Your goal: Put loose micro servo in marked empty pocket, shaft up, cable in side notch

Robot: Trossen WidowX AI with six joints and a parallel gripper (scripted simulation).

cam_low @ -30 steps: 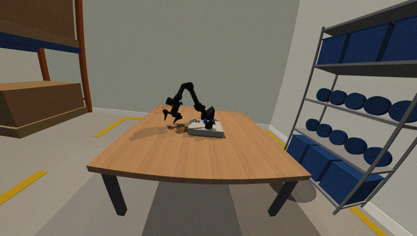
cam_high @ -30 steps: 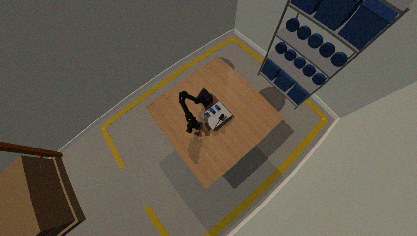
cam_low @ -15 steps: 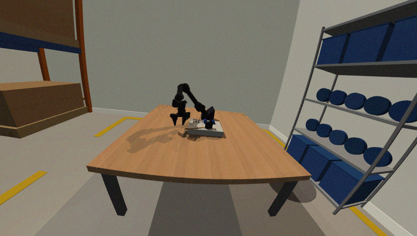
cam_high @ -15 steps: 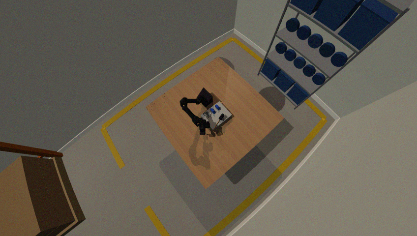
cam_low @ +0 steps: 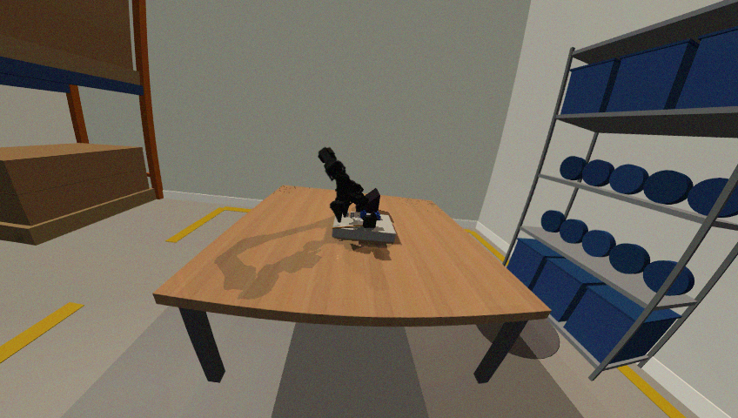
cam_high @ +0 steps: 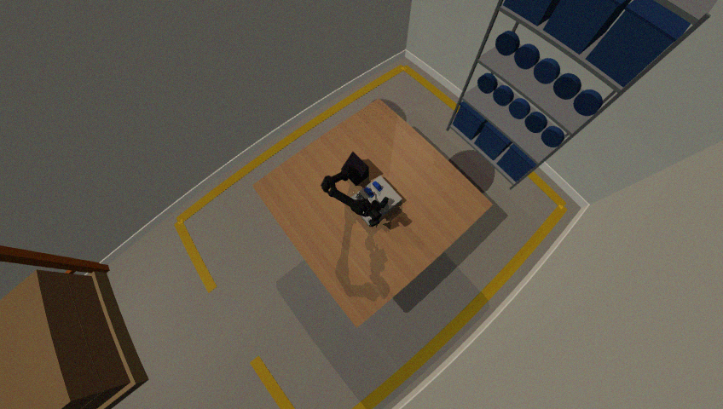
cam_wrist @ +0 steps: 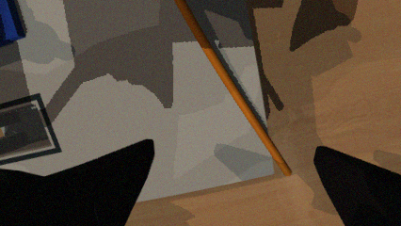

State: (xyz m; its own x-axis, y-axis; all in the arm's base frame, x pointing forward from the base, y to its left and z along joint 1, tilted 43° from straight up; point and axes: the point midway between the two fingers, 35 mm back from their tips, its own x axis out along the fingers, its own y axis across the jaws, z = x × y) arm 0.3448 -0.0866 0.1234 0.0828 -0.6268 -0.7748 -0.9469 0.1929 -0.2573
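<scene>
The grey deck lies 40 mm behind my gripper tip, 110 mm to the left of it and 60 mm below it.
</scene>
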